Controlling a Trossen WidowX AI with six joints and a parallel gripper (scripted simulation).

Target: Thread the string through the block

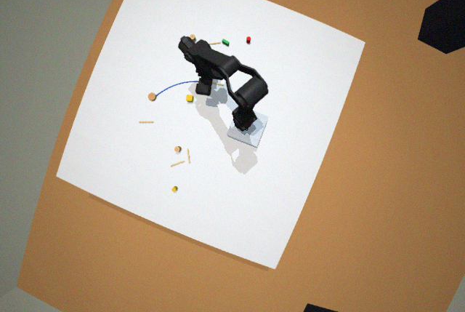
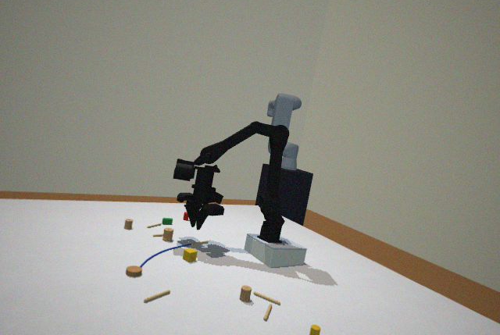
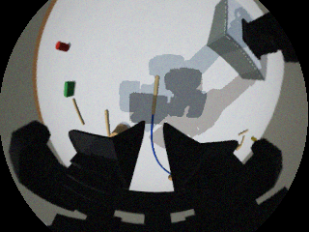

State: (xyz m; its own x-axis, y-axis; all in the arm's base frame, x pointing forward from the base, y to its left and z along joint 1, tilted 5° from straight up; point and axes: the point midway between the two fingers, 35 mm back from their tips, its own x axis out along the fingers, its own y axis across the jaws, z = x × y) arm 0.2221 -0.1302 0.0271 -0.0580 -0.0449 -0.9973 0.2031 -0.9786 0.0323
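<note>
Right now my gripper tip is 20 mm past the thin wooden stick and 60 mm above it. From my gripper tip the other things lie so: tan wooden block 70 mm ahead, 60 mm to the right, 40 mm below; then yellow cube 70 mm ahead, 110 mm to the left, 40 mm below; then green piece 220 mm to the right, 50 mm below.
</note>
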